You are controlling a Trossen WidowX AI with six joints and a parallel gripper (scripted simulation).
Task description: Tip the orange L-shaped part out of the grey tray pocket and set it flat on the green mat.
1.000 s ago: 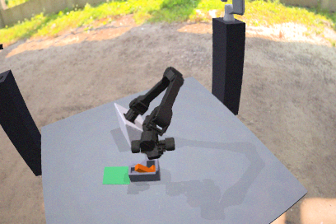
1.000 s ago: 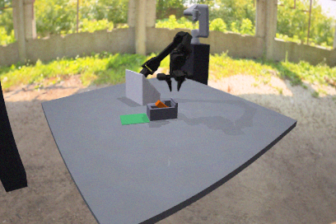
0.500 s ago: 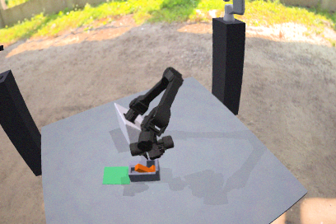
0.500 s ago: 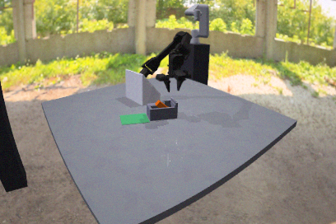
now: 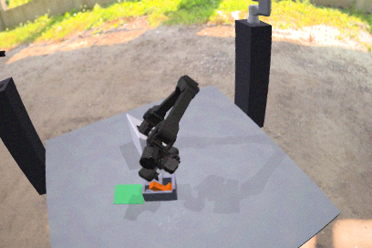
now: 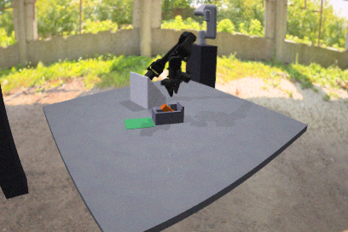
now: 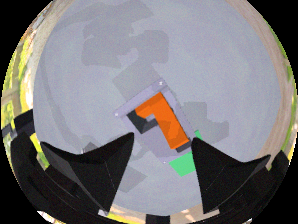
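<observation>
Now: the orange L-shaped part 1 cm behind my gripper tip and 10 cm below it. Also, from my gripper tip: green mat (7 cm behind, 17 cm to the right, 16 cm below).
</observation>
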